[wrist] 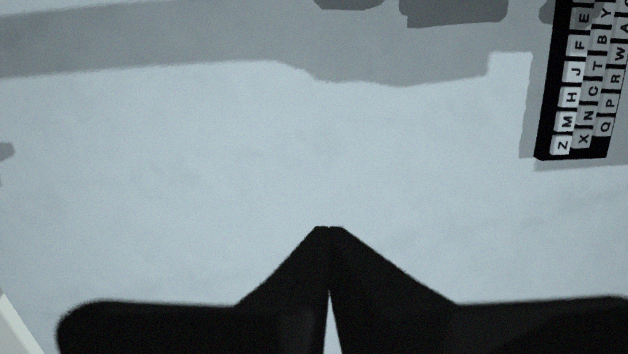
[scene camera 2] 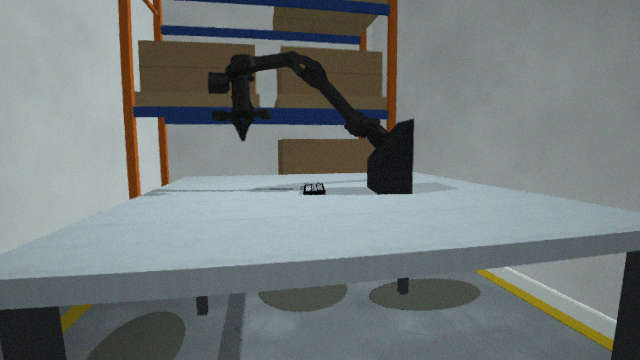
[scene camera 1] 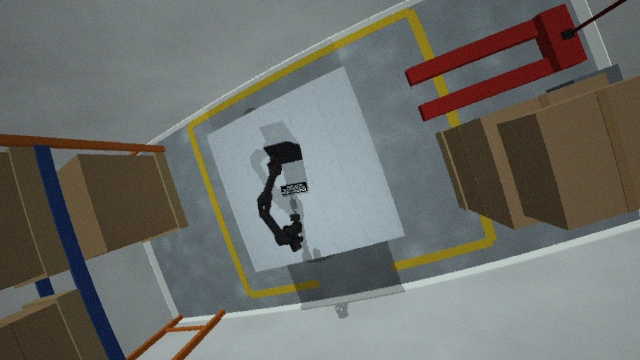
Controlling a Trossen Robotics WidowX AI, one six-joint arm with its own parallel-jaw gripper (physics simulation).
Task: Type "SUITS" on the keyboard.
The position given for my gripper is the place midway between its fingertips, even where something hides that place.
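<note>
Scene camera 2 gives me my gripper (scene camera 2: 243, 141), and the wrist view has the gripper (wrist: 327, 239) as well.
</note>
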